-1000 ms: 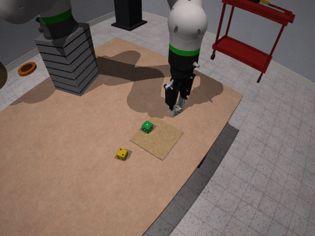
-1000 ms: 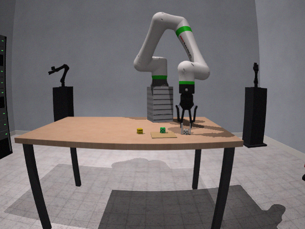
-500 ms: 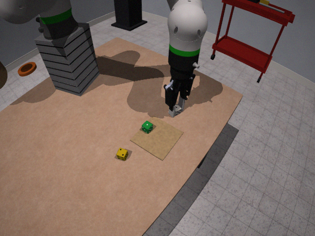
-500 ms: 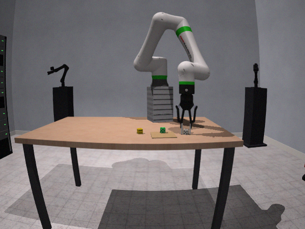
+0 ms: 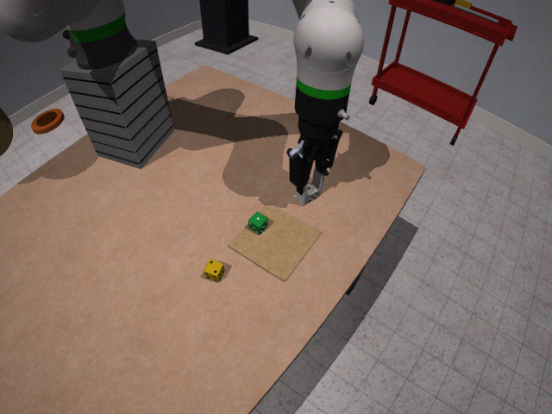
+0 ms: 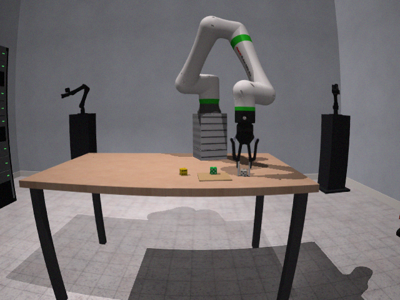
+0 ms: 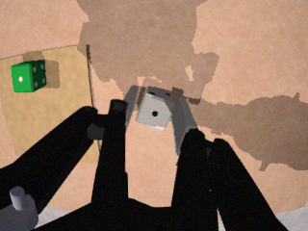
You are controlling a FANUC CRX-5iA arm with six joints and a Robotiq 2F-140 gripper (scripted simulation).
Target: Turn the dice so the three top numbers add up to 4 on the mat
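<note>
The white die is 20 mm below my hand. The rest, counted from my hand: green die 140 mm to the right, 40 mm behind, 20 mm below; yellow die 270 mm to the right, 40 mm behind, 20 mm below; tan mat 140 mm to the right, 30 mm below, 10 mm ahead.
</note>
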